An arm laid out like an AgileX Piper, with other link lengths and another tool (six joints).
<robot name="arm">
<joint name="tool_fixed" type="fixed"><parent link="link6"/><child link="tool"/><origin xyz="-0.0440 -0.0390 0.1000" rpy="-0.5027 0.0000 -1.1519"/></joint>
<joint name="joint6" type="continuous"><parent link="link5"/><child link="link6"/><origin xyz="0.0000 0.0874 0.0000" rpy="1.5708 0.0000 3.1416"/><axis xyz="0 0 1"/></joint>
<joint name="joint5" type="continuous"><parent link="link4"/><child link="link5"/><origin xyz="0.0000 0.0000 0.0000" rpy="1.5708 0.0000 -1.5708"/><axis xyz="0 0 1"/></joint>
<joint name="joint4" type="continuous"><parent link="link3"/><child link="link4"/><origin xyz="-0.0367 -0.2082 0.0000" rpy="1.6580 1.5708 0.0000"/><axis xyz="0 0 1"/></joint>
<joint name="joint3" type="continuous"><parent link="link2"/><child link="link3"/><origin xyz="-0.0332 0.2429 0.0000"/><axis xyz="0 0 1"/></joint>
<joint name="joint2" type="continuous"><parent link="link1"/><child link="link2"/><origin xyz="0.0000 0.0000 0.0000" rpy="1.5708 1.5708 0.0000"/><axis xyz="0 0 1"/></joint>
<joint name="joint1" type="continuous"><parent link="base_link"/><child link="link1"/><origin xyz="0.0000 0.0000 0.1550" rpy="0.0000 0.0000 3.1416"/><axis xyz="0 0 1"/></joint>
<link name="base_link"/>
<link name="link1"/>
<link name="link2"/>
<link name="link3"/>
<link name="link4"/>
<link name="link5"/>
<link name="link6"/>
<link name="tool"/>
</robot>
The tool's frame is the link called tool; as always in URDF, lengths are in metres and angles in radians. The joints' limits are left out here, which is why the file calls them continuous.
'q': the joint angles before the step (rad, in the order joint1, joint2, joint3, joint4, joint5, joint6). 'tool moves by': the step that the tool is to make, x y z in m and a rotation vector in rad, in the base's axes. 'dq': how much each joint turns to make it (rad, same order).
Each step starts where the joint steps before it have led.
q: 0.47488, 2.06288, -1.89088, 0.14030, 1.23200, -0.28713
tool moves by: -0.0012, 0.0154, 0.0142, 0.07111, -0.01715, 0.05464
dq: -0.00177, -0.00797, -0.02937, 0.07304, 0.00031, -0.06450
